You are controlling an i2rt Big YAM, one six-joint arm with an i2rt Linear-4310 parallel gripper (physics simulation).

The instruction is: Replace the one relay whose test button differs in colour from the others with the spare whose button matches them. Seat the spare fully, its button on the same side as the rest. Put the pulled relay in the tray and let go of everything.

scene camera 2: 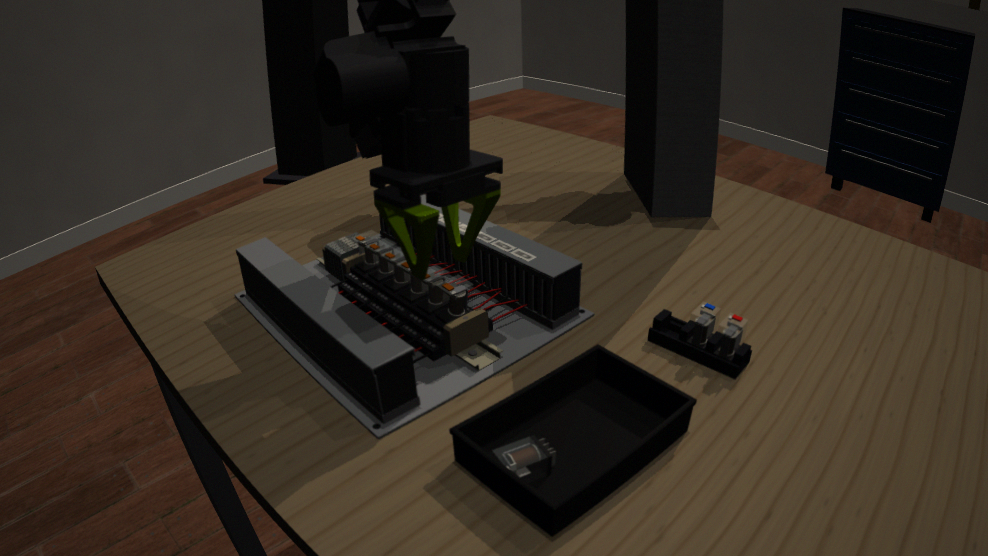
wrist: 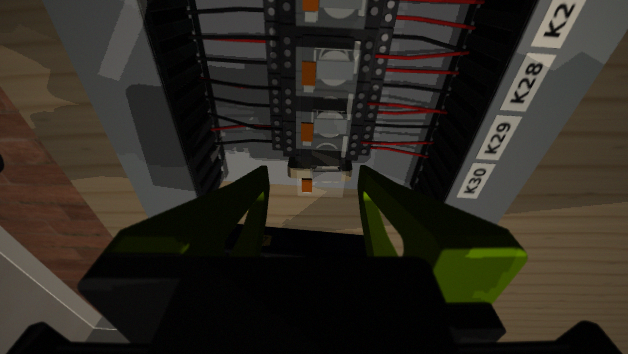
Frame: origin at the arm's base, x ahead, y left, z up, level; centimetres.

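Seen in the pictures: gripper, fingertip midpoint: point(scene camera 2: 439, 269) point(wrist: 313, 175).
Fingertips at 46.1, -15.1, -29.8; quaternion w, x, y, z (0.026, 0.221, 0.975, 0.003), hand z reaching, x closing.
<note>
Offsets run from my fingertips to a thing's top centre, as dx, dy, dz. "*": to the spot under its first point.
My gripper point(scene camera 2: 440, 268) point(wrist: 313, 175) is open, with nothing between its green fingers, above the relay row. Clear relays with orange buttons stand in the socket row; three are the relay {-2.5, -4.0, -1.1} point(wrist: 333, 70), the relay {-1.2, -1.5, -1.1} point(wrist: 329, 125) and the end relay {+0.3, +1.3, -0.9} point(wrist: 326, 186), which shows between the fingertips in the wrist view. The buttons that show there are all on the left side. A pulled relay {+14.6, +12.6, -5.7} point(scene camera 2: 525, 455) lies on its side in the black tray {* +14.5, +20.0, -6.0} point(scene camera 2: 621, 470); its button cannot be made out. The spare holder {-5.4, +24.4, -5.8} point(scene camera 2: 690, 350) carries a blue-button relay {-5.4, +24.4, -3.2} point(scene camera 2: 704, 327) and a red-button relay {-4.1, +27.3, -3.2} point(scene camera 2: 733, 336).
Tall grey wire ducts flank the relay row: the left duct {+4.6, -12.4, -1.8} point(scene camera 2: 324, 311) and the labelled right duct {-13.4, -3.0, -1.8} point(scene camera 2: 552, 266) point(wrist: 575, 65). Red and black wires run beside the sockets. A dark column point(scene camera 2: 680, 124) stands on the table behind. A drawer cabinet point(scene camera 2: 898, 110) stands on the floor.
</note>
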